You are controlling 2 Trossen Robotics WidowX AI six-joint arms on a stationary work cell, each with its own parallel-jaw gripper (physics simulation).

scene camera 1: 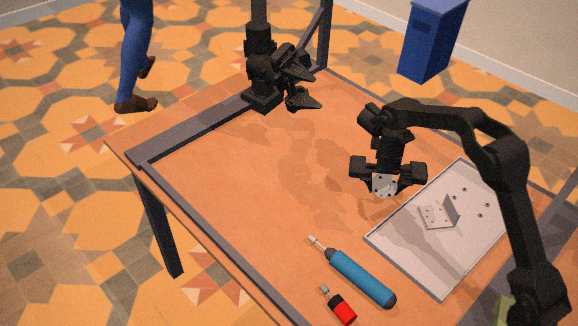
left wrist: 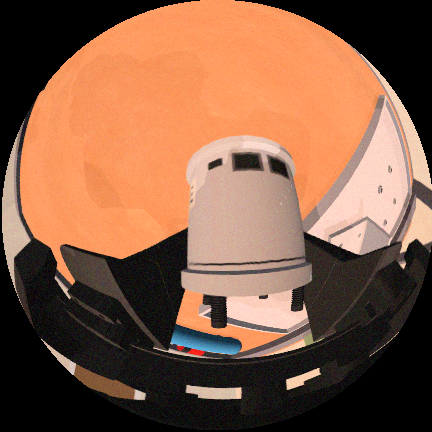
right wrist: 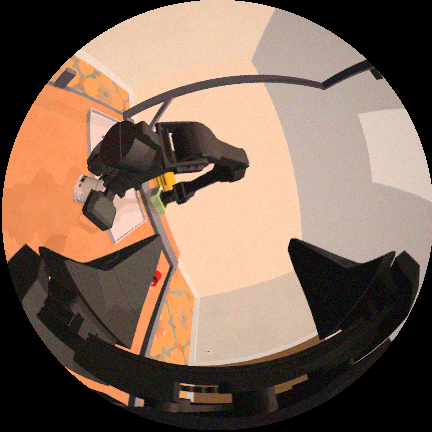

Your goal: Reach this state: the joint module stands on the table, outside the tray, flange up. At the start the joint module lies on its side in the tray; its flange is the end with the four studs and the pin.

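Frame: origin at the left arm's base, x right, y ahead, z up, level; centimetres.
Where they show: left gripper, fingertip midpoint: (scene camera 1: 382, 193) (left wrist: 242, 232) (right wrist: 89, 196); right gripper, fingertip midpoint: (scene camera 1: 318, 94) (right wrist: 228, 243); left arm's base at its link origin: (left wrist: 329, 335) (right wrist: 162, 198); right arm's base at its link origin: (scene camera 1: 262, 91).
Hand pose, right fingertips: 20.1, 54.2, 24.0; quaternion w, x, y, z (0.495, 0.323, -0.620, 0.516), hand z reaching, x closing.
Observation:
Each offset is from my right fingertips to the top centre of the thing, as dx, dy, dz. "pt": to the spot under its first point.
The joint module {+3.7, -18.5, -20.6} (scene camera 1: 385, 185) (left wrist: 245, 215) (right wrist: 86, 189) is a light grey cylinder. My left gripper (scene camera 1: 385, 181) (left wrist: 242, 232) is shut on it, one finger on each side, and holds it above the table, beside the tray {+4.1, -36.8, -28.1} (scene camera 1: 440, 282) (left wrist: 370, 165) (right wrist: 131, 220). Its flange faces scene camera 1; black studs stick out of it at the bottom of the left wrist view. The windowed end points away. How far the module is tilted is hard to tell. My right gripper (scene camera 1: 317, 93) (right wrist: 228, 243) is open and empty, near its own base at the back.
An angle bracket (scene camera 1: 440, 212) (left wrist: 360, 240) and small screws lie in the tray. A blue screwdriver {pt -23.8, -22.4, -25.9} (scene camera 1: 362, 280) (left wrist: 210, 342) and a red-handled one {-30.0, -19.0, -26.3} (scene camera 1: 342, 310) (right wrist: 156, 278) lie at the front. A green block {-20.1, -54.3, -24.0} (scene camera 1: 501, 310) (right wrist: 158, 200) stands near the left arm's base. A person (scene camera 1: 135, 55) is beyond the table.

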